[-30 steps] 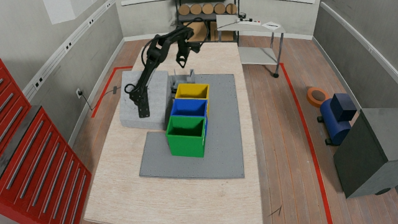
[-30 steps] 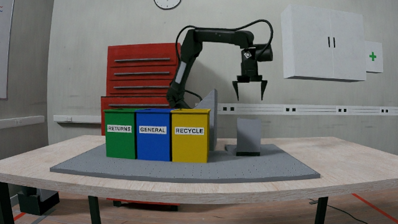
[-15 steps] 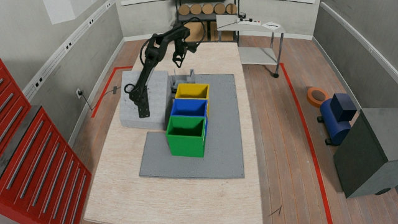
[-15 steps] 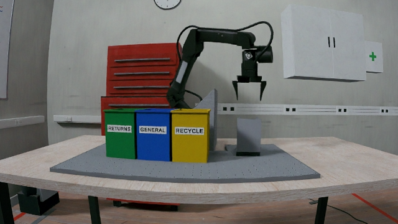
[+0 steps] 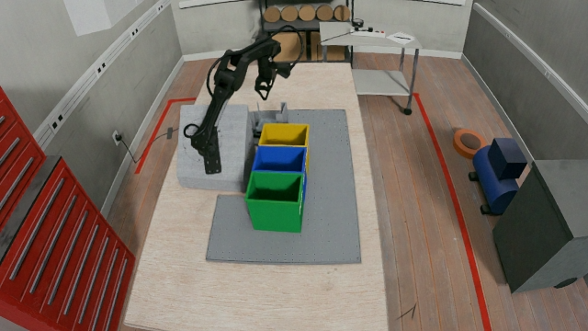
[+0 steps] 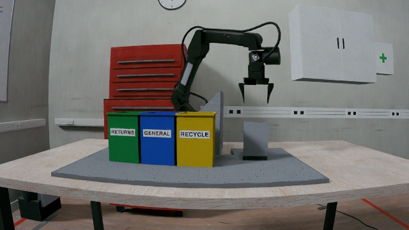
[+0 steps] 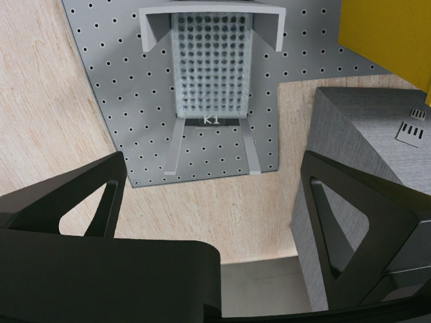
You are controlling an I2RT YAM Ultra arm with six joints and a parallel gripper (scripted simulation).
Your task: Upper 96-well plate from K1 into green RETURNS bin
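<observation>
The clear 96-well plate lies 190 mm below my hand. From my hand the other things lie so: yellow recycle bin (230 mm to the right, 140 mm below, 70 mm ahead); blue general bin (360 mm to the right, 140 mm below, 60 mm ahead); green returns bin (490 mm to the right, 140 mm below, 40 mm ahead).
</observation>
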